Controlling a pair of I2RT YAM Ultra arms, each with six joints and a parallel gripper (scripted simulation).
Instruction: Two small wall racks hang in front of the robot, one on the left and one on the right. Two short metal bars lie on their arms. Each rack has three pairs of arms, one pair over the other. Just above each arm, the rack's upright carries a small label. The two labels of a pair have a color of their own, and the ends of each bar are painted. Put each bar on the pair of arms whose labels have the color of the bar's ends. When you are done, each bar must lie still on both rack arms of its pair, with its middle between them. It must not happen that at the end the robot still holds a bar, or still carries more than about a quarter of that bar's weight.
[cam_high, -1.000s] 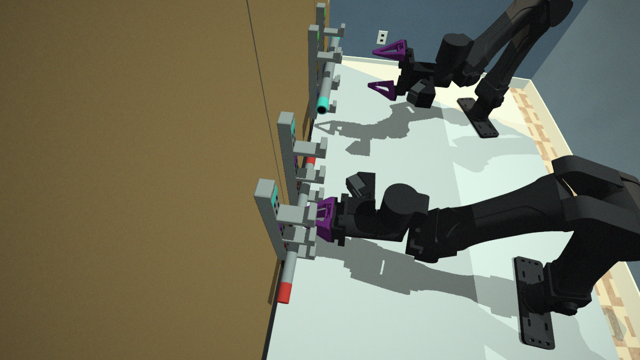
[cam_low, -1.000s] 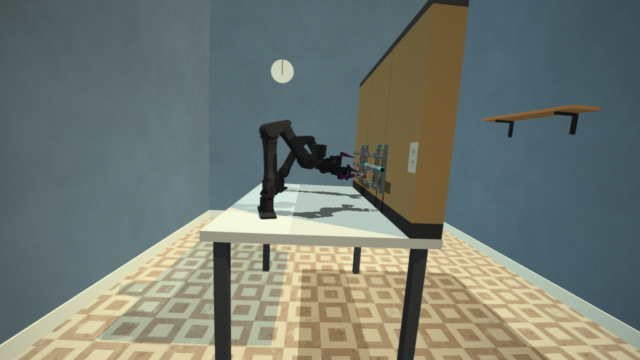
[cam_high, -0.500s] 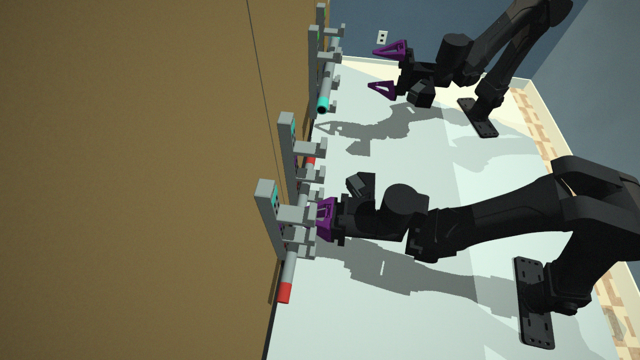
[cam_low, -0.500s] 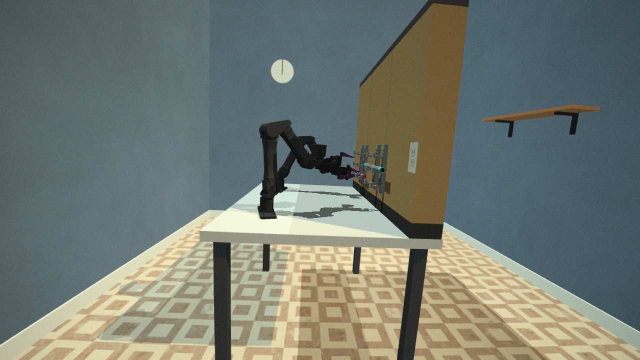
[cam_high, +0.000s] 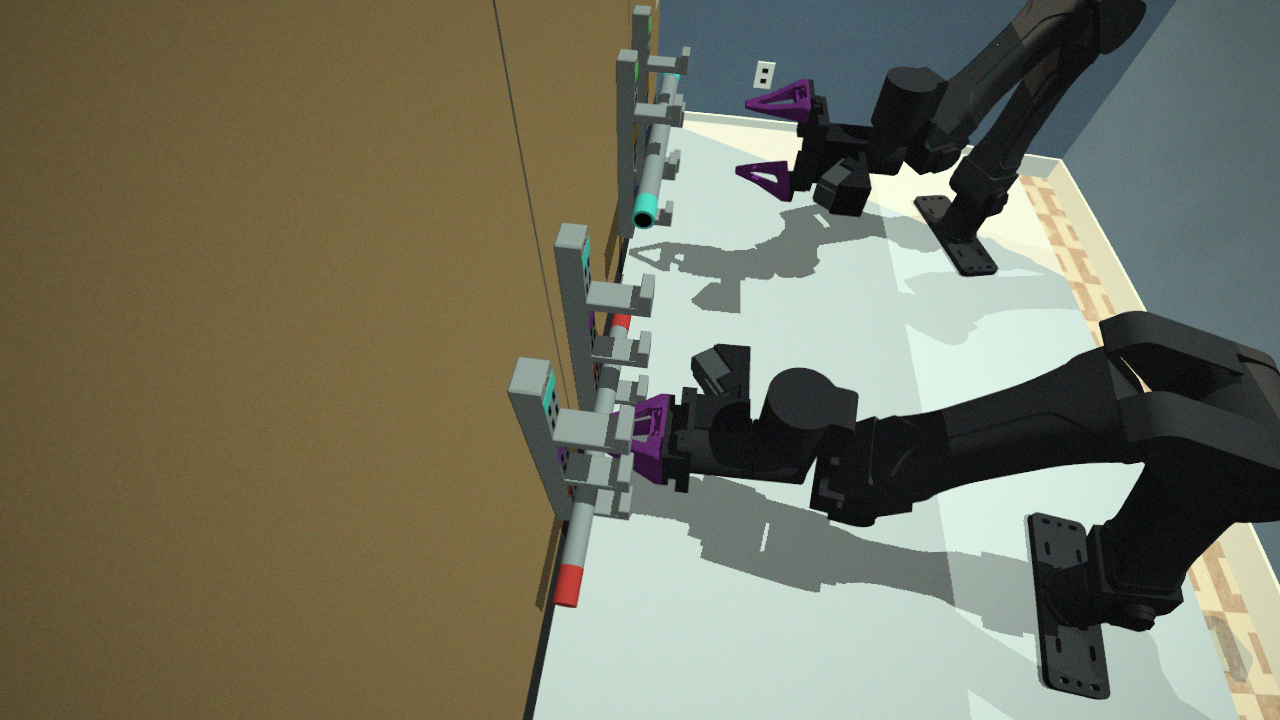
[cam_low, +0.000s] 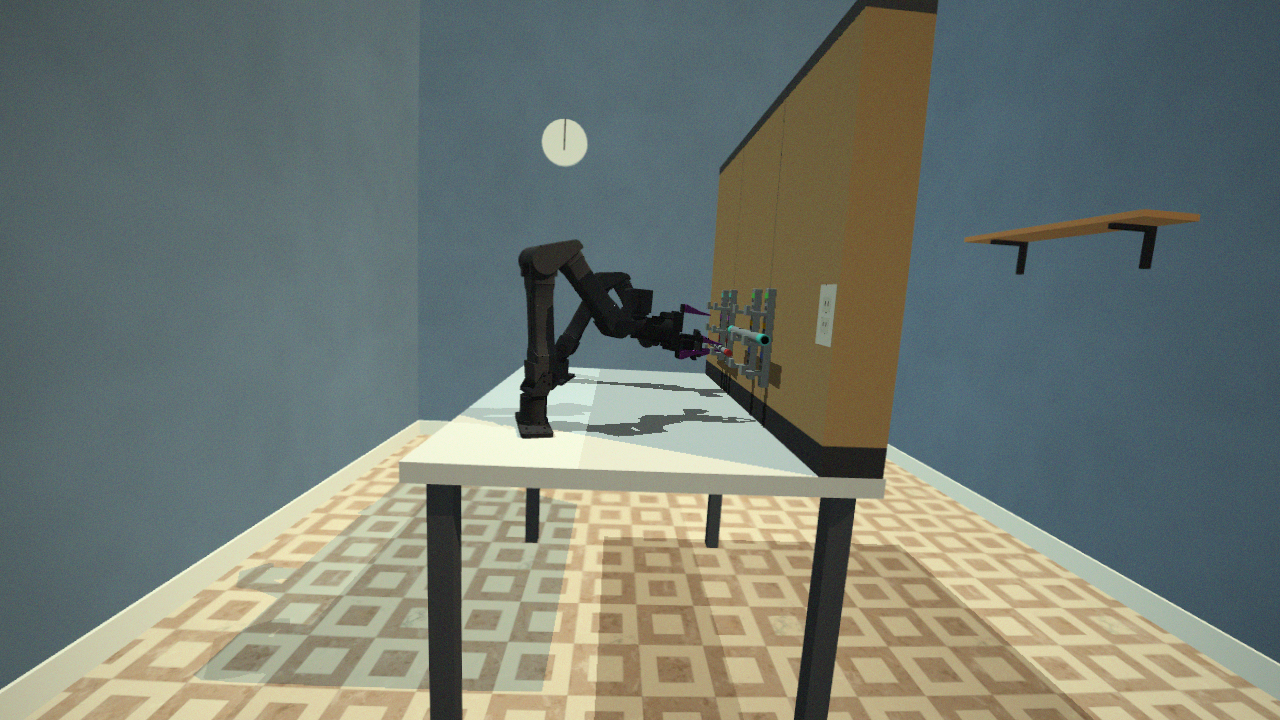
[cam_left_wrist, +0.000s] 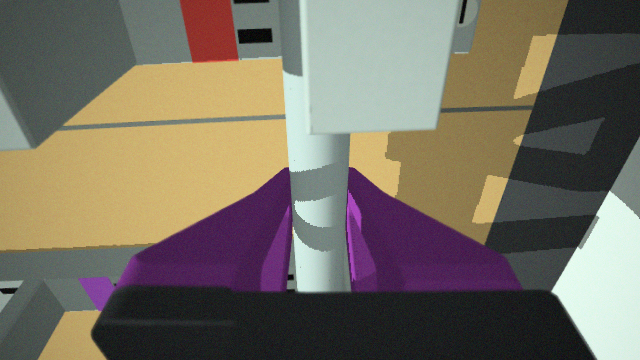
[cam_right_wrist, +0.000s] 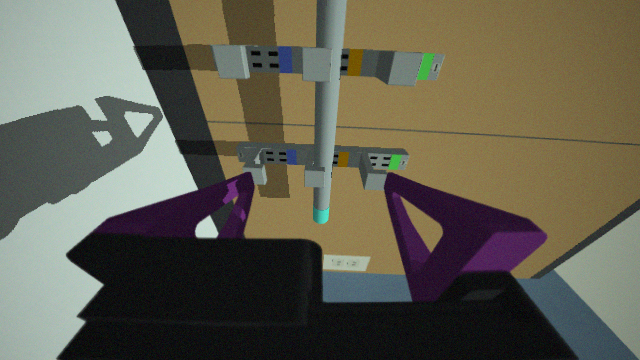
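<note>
Right now my left hand is right at the red-ended bar. Also, from my left hand: white wall socket (20 mm ahead, 770 mm to the right, 150 mm above); then brown wall panel (90 mm ahead, 220 mm to the right, 270 mm above); then cyan-ended bar (20 mm behind, 390 mm to the right, 80 mm above).
</note>
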